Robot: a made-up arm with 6 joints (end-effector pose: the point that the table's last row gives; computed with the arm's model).
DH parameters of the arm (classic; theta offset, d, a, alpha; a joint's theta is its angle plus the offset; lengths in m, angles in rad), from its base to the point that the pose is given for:
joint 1: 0 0.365 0.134 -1.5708
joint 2: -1.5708 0 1.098 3.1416
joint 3: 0 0 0.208 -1.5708
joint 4: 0 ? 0 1.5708
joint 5: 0 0 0 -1.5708
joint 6: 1.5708 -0.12 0 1.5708
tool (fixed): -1.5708 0 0 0
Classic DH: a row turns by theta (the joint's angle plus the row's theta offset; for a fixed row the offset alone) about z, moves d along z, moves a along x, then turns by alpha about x.
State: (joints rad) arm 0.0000 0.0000 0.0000 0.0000 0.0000 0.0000
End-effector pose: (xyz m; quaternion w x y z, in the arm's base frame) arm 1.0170 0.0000 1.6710 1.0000 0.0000 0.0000 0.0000
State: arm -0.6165 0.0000 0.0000 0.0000 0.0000 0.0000
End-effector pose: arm 0.8298 -0.5880 1.6710 0.9529 0.0000 0.0000 -0.3034
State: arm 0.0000 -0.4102 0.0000 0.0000 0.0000 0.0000
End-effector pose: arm 0.4229 0.0000 1.9148 0.9790 0.0000 -0.2037 0.0000
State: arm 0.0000 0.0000 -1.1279 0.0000 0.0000 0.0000
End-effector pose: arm 0.7003 0.0000 0.7543 0.8452 0.0000 0.5345 0.0000
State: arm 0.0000 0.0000 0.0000 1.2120 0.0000 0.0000
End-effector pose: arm 1.0170 0.0000 1.6710 0.8219 -0.5696 0.0000 0.0000
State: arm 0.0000 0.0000 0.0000 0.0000 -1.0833 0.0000
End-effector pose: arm 0.9532 0.0000 1.5650 0.8569 0.0000 0.5156 0.0000
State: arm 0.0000 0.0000 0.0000 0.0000 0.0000 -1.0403
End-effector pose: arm 1.0170 0.0000 1.6710 0.8677 0.4970 0.0000 0.0000
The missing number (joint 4, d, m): -0.763
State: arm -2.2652 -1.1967 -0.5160 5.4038 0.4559 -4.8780
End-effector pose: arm 0.2013 0.3054 1.5021 0.1110 -0.4366 -0.0168 -0.8926
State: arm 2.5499 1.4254 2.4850 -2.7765 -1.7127 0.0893
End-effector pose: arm -1.1086 0.6939 1.3308 0.8738 -0.0360 -0.1696 -0.4543
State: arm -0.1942 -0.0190 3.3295 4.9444 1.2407 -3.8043
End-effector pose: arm -0.6332 0.0119 1.0690 0.0836 0.5201 -0.7552 -0.3901
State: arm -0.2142 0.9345 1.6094 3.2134 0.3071 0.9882
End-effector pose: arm 1.5578 -0.3415 1.6998 0.5073 0.8343 -0.1918 0.0992
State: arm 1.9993 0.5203 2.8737 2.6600 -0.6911 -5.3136
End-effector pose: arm 0.0816 -0.0934 1.7298 0.8561 -0.3122 0.0620 -0.4072
